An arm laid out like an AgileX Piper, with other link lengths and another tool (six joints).
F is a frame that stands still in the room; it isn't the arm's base.
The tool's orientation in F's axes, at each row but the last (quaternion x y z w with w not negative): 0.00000, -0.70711, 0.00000, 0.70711; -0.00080, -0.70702, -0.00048, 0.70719; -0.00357, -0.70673, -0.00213, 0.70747; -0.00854, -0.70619, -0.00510, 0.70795; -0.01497, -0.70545, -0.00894, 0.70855; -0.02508, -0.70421, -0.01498, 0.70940; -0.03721, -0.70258, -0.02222, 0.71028; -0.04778, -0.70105, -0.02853, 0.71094
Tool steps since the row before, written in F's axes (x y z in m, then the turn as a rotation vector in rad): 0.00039, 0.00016, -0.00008, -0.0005, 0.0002, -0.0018; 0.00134, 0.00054, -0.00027, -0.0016, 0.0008, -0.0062; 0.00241, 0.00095, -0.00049, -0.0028, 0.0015, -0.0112; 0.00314, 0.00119, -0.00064, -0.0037, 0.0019, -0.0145; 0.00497, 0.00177, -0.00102, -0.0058, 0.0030, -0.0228; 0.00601, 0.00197, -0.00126, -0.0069, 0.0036, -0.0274; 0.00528, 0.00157, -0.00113, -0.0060, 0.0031, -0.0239; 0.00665, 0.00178, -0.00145, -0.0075, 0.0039, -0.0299
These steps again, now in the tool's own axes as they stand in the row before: -0.00008, 0.00016, -0.00039, -0.0018, 0.0002, 0.0005; -0.00027, 0.00054, -0.00134, -0.0062, 0.0008, 0.0016; -0.00049, 0.00097, -0.00240, -0.0112, 0.0015, 0.0028; -0.00063, 0.00125, -0.00312, -0.0145, 0.0019, 0.0037; -0.00098, 0.00195, -0.00491, -0.0228, 0.0030, 0.0058; -0.00119, 0.00232, -0.00590, -0.0274, 0.0036, 0.0069; -0.00104, 0.00203, -0.00514, -0.0239, 0.0031, 0.0060; -0.00130, 0.00252, -0.00644, -0.0299, 0.0039, 0.0075
